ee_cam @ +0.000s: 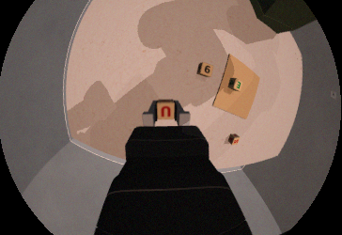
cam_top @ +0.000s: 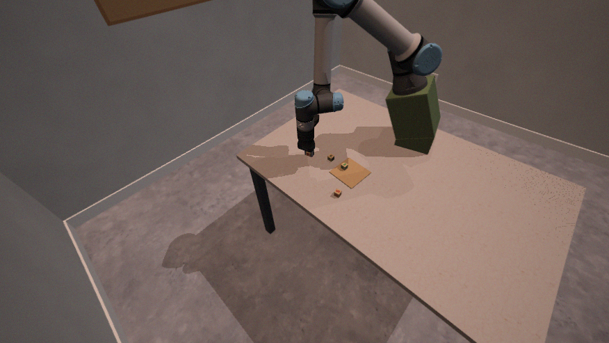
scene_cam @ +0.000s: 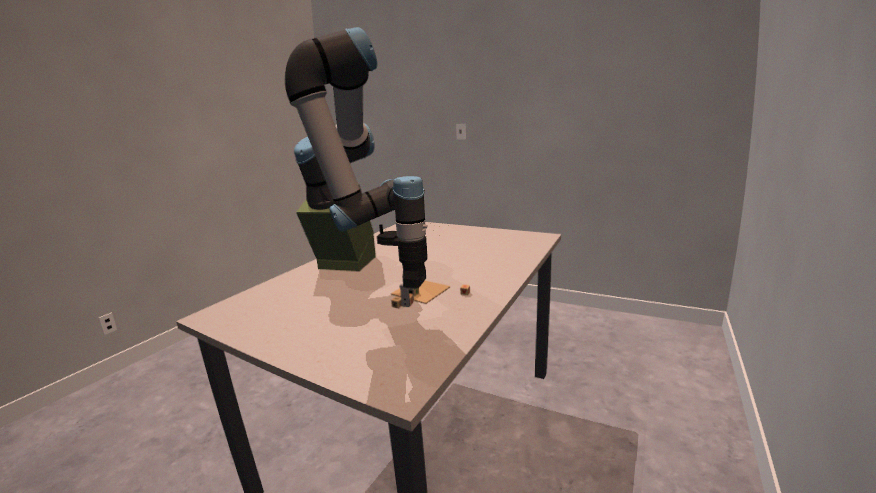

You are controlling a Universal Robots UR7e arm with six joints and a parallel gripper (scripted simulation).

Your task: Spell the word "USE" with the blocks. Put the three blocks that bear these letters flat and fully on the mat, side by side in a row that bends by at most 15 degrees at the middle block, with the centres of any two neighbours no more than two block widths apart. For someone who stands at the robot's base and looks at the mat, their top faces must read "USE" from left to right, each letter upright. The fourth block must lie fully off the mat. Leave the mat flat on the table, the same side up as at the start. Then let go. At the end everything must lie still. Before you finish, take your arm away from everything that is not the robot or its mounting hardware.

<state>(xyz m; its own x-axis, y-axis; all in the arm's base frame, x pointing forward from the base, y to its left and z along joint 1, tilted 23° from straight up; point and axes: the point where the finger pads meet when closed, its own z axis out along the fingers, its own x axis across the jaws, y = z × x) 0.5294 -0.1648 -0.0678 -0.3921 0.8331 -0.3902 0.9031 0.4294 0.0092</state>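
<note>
Right now my hand is 11 cm past the mat, 17 cm to the right of it and 7 cm above it.
</note>
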